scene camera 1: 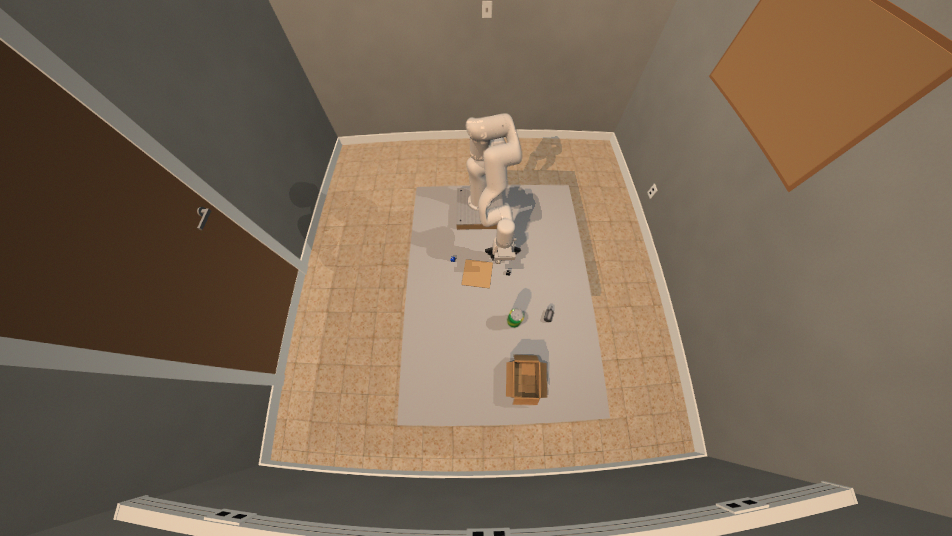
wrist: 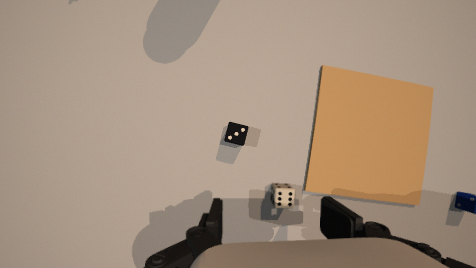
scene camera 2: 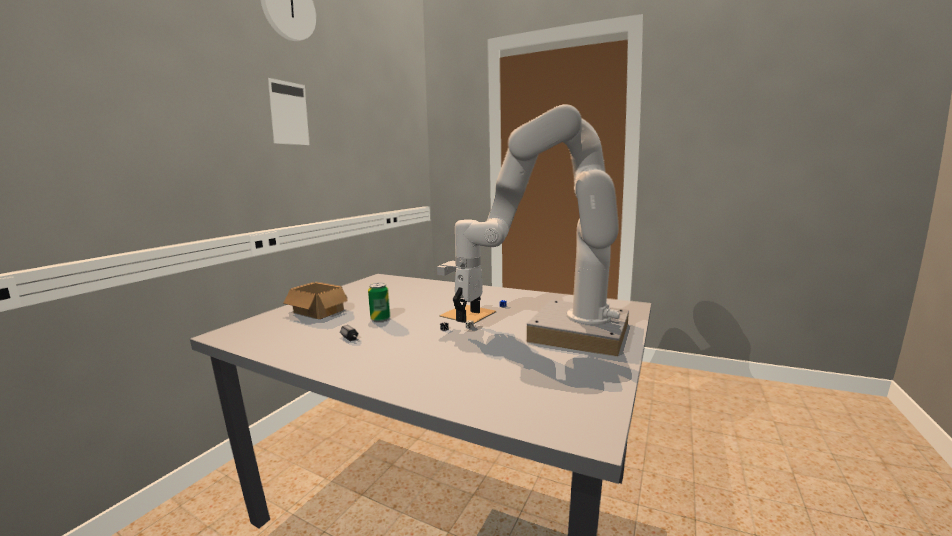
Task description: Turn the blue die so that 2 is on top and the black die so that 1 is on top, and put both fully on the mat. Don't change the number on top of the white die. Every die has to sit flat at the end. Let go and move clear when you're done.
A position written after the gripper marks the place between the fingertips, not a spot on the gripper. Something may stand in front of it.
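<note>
You'd see the gripper (scene camera 2: 468, 317), which appears in the wrist view too (wrist: 272, 214). There's a mat (scene camera 1: 476, 273), and the mat is also there in the wrist view (wrist: 370, 136). A cardboard box (scene camera 1: 529, 379) can be seen in scene camera 2 as well (scene camera 2: 318, 304), but in the wrist view the cardboard box is out of frame. And there's a green can (scene camera 2: 378, 295); in the wrist view the green can is out of frame.
</note>
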